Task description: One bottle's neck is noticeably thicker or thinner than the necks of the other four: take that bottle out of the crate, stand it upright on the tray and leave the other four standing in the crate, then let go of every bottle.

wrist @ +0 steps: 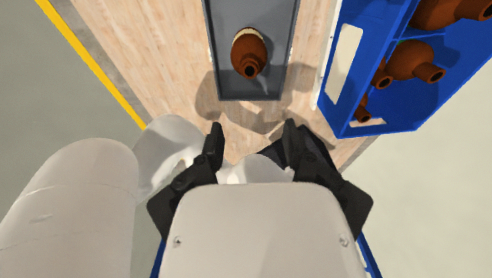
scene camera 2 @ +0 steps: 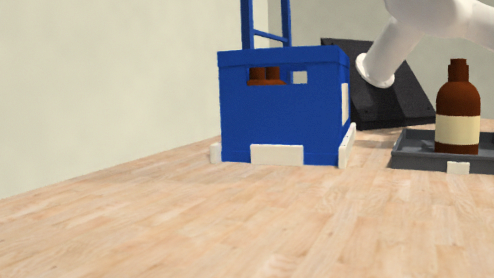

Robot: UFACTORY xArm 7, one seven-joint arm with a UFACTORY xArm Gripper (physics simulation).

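Frame: origin at the arm's base, x left, y back, z up, level; centimetres.
Where they show: gripper, fingertip midpoint: (wrist: 252, 129); arm's base at its link origin: (scene camera 2: 374, 71).
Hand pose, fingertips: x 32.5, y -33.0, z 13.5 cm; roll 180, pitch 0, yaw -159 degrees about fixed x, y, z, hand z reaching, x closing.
Observation:
Each offset is from my fingertips to the top centre of the thing. "*": to the spot under its first point. Level surfaces: height alone.
A brown bottle with a cream label {dx +0.4, dy -1.0, dz -12.7 cm} (scene camera 2: 457, 129) (wrist: 248, 52) stands upright on the grey tray {dx -0.6, dy +0.5, dz -26.1 cm} (scene camera 2: 420, 161) (wrist: 287, 60), apart from the gripper. My gripper (wrist: 252, 129) is open and empty, raised above and clear of the bottle; its fingers do not show in the scene view. The blue crate {dx -27.4, dy -9.4, dz -11.2 cm} (scene camera 2: 280, 115) (wrist: 327, 114) holds brown bottles. In the wrist view several of their necks show, one {dx -31.3, dy -11.2, dz -12.4 cm} (wrist: 429, 73) near the middle and a smaller-looking one {dx -27.7, dy +0.3, dz -12.4 cm} (wrist: 363, 114) near the crate's corner. In the scene view two necks show through the crate's handle hole. The crate's wall hides the rest.
White blocks {* dx -20.5, dy -22.5, dz -27.0 cm} (scene camera 2: 276, 154) sit against the crate's foot on the wooden table {dz -28.7 cm} (scene camera 2: 200, 220). A black sloped panel (scene camera 2: 395, 107) stands behind, between crate and tray. Blue uprights (scene camera 2: 247, 25) rise behind the crate. The white arm (scene camera 2: 400, 47) reaches in at the upper right.

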